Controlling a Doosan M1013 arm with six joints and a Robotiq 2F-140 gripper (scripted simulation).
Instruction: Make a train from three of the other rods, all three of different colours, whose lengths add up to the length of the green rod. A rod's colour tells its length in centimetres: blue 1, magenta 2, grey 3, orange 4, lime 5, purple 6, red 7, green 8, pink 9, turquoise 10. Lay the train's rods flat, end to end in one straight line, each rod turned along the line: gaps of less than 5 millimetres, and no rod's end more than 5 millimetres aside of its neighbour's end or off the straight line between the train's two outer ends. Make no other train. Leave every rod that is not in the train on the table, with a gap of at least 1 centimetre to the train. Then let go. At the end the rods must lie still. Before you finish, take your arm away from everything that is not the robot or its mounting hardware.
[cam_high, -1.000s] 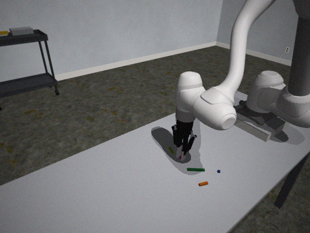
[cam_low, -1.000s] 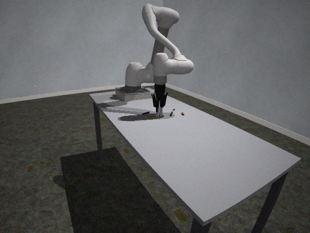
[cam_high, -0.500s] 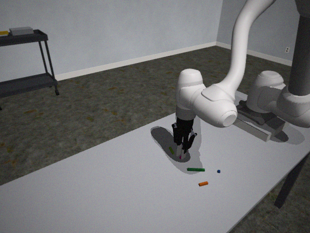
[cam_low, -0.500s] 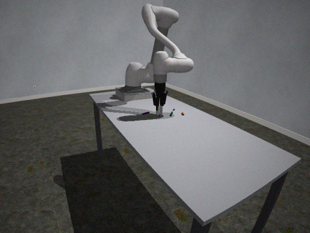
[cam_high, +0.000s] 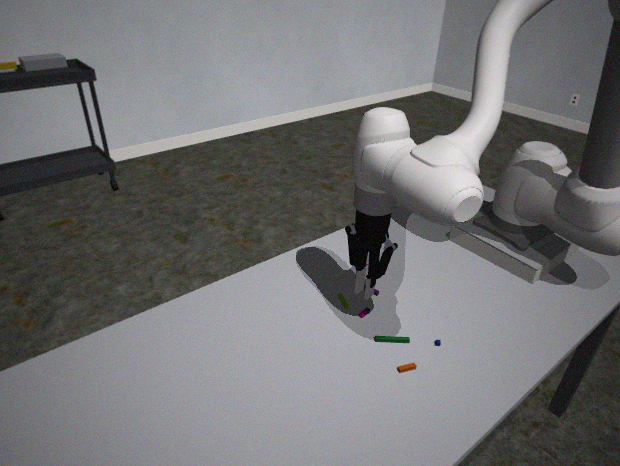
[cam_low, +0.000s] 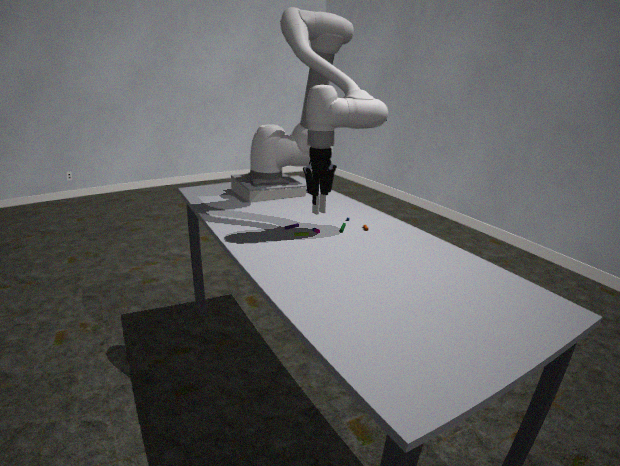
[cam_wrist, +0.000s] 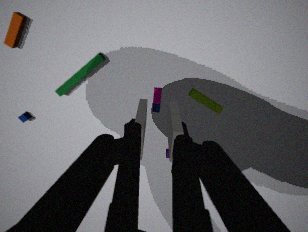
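My hand is 7 cm to the left of the lime rod and 10 cm above it. From my hand the other things lie so: magenta rod 1 cm behind, 10 cm below; then purple rod 8 cm behind, 7 cm to the right, 10 cm below; then green rod 10 cm to the left, 10 cm below.
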